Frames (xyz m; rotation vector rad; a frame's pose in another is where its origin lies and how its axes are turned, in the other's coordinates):
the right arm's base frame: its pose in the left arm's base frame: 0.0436 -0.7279 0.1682 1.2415 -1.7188 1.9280
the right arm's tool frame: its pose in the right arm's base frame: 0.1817 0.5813 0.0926 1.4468 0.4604 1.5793
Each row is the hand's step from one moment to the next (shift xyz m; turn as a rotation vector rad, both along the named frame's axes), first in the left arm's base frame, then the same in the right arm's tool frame.
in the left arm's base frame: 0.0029 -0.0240 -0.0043 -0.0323 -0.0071 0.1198
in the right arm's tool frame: 0.0196 0.0134 0.0062 -0.0427 -0.0235 0.1143
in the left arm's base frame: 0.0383 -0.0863 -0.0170 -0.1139 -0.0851 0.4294
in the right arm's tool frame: 0.0604 0.0731 0.0143 -0.1079 -0.0554 0.4358
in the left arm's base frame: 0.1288 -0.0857 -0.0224 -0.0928 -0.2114 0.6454
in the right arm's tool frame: 0.0278 0.1533 -0.0126 -0.1281 0.0246 0.6729
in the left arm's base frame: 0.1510 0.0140 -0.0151 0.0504 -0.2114 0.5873
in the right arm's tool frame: -0.0614 0.1277 -0.0561 -0.1538 0.1511 0.5879
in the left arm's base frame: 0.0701 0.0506 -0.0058 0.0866 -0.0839 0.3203
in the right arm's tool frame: -0.0631 0.0392 -0.0446 -0.1309 0.1207 0.2923
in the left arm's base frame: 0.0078 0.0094 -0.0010 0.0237 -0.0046 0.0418
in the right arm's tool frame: -0.0098 0.0026 -0.0069 -0.0268 0.0239 0.0323
